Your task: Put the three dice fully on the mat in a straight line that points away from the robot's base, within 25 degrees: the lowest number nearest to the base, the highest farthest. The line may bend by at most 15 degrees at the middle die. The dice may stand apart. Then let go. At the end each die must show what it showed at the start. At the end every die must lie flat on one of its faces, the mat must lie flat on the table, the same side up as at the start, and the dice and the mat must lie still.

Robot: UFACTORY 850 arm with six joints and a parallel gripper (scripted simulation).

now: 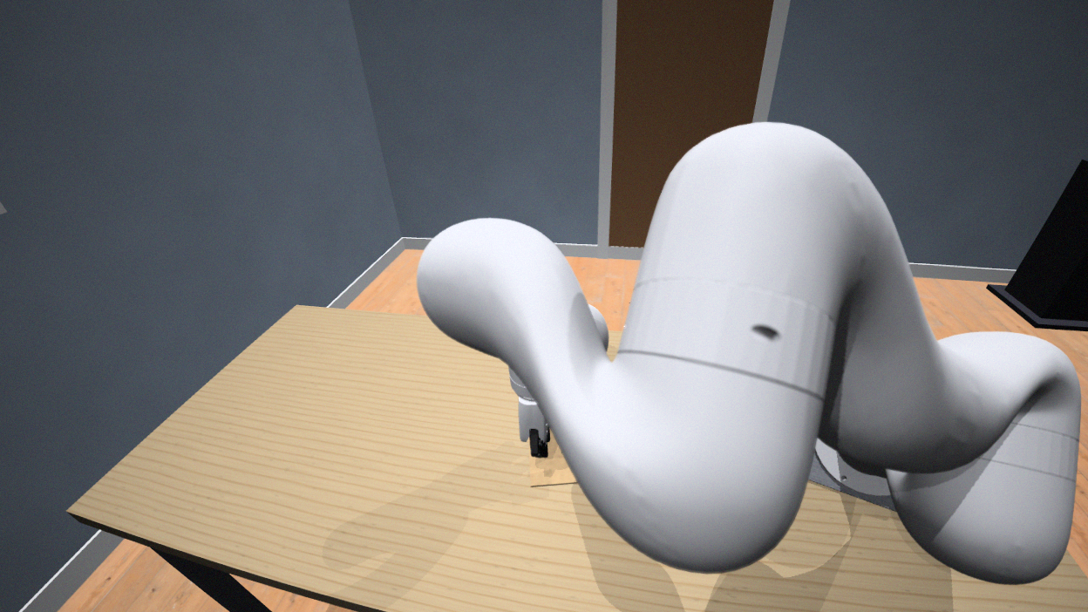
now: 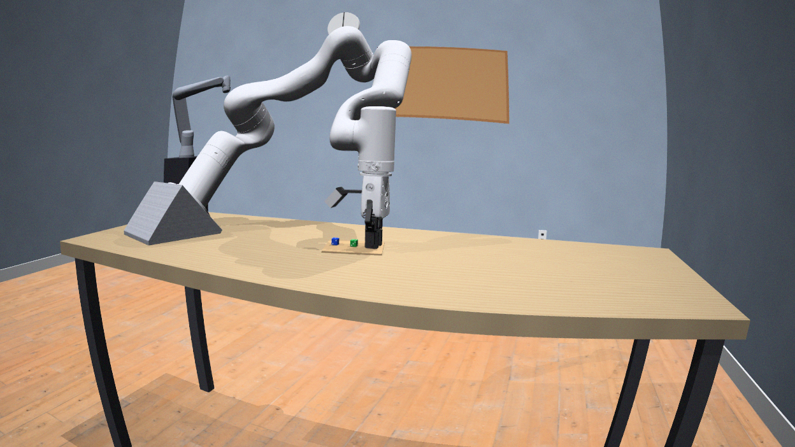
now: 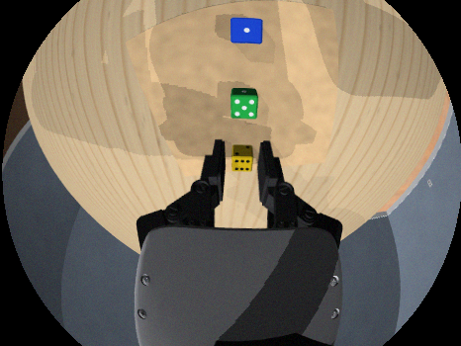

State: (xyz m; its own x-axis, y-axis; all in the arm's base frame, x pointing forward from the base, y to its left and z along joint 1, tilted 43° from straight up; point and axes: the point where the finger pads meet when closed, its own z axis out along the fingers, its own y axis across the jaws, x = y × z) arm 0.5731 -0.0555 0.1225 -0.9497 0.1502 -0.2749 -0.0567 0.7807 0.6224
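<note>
My gripper is now 1 cm above the yellow die. Round my hand: blue die: 10 cm behind, 1 cm to the right, 1 cm below; tan mat: 5 cm behind, 2 cm below; green die: 5 cm behind, 1 cm below.
</note>
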